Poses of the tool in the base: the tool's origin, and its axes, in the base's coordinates. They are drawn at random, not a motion.
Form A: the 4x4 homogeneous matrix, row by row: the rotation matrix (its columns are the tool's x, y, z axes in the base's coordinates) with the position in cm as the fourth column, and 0 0 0 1 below. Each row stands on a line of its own.
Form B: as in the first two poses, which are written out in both.
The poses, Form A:
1:
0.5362, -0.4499, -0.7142, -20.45
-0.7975, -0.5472, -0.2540, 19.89
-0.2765, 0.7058, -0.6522, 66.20
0, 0, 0, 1
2:
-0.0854, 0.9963, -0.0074, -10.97
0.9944, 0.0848, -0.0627, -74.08
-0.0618, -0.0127, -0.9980, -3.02
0, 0, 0, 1
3:
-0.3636, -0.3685, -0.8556, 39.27
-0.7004, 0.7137, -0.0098, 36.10
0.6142, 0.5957, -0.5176, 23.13
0, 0, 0, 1
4:
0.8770, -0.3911, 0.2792, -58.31
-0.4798, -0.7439, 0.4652, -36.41
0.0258, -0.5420, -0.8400, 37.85
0, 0, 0, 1
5:
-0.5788, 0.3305, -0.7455, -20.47
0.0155, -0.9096, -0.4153, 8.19
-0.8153, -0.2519, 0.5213, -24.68
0, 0, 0, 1
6:
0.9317, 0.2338, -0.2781, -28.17
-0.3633, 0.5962, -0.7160, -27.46
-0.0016, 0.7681, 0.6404, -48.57
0, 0, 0, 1
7:
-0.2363, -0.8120, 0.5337, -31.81
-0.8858, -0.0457, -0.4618, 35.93
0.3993, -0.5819, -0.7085, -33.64
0, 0, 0, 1
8:
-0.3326, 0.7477, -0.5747, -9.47
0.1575, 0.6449, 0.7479, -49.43
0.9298, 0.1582, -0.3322, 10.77
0, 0, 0, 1
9:
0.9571, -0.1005, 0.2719, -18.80
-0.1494, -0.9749, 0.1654, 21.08
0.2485, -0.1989, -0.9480, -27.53
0, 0, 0, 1
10:
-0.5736, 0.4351, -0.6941, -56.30
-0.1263, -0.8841, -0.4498, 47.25
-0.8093, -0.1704, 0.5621, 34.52
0, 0, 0, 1
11:
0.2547, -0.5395, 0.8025, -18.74
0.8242, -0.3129, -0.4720, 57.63
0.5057, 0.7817, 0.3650, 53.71
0, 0, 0, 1
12:
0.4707, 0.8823, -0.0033, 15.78
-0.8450, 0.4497, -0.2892, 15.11
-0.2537, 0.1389, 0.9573, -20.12
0, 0, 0, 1
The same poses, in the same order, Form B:
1:
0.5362, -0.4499, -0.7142, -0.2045
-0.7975, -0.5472, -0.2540, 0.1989
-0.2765, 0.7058, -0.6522, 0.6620
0, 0, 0, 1

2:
-0.0854, 0.9963, -0.0074, -0.1097
0.9944, 0.0848, -0.0627, -0.7408
-0.0618, -0.0127, -0.9980, -0.0302
0, 0, 0, 1

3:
-0.3636, -0.3685, -0.8556, 0.3927
-0.7004, 0.7137, -0.0098, 0.3610
0.6142, 0.5957, -0.5176, 0.2313
0, 0, 0, 1

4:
0.8770, -0.3911, 0.2792, -0.5831
-0.4798, -0.7439, 0.4652, -0.3641
0.0258, -0.5420, -0.8400, 0.3785
0, 0, 0, 1

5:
-0.5788, 0.3305, -0.7455, -0.2047
0.0155, -0.9096, -0.4153, 0.0819
-0.8153, -0.2519, 0.5213, -0.2468
0, 0, 0, 1

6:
0.9317, 0.2338, -0.2781, -0.2817
-0.3633, 0.5962, -0.7160, -0.2746
-0.0016, 0.7681, 0.6404, -0.4857
0, 0, 0, 1

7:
-0.2363, -0.8120, 0.5337, -0.3181
-0.8858, -0.0457, -0.4618, 0.3593
0.3993, -0.5819, -0.7085, -0.3364
0, 0, 0, 1

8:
-0.3326, 0.7477, -0.5747, -0.0947
0.1575, 0.6449, 0.7479, -0.4943
0.9298, 0.1582, -0.3322, 0.1077
0, 0, 0, 1

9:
0.9571, -0.1005, 0.2719, -0.1880
-0.1494, -0.9749, 0.1654, 0.2108
0.2485, -0.1989, -0.9480, -0.2753
0, 0, 0, 1

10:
-0.5736, 0.4351, -0.6941, -0.5630
-0.1263, -0.8841, -0.4498, 0.4725
-0.8093, -0.1704, 0.5621, 0.3452
0, 0, 0, 1

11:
0.2547, -0.5395, 0.8025, -0.1874
0.8242, -0.3129, -0.4720, 0.5763
0.5057, 0.7817, 0.3650, 0.5371
0, 0, 0, 1

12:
0.4707, 0.8823, -0.0033, 0.1578
-0.8450, 0.4497, -0.2892, 0.1511
-0.2537, 0.1389, 0.9573, -0.2012
0, 0, 0, 1

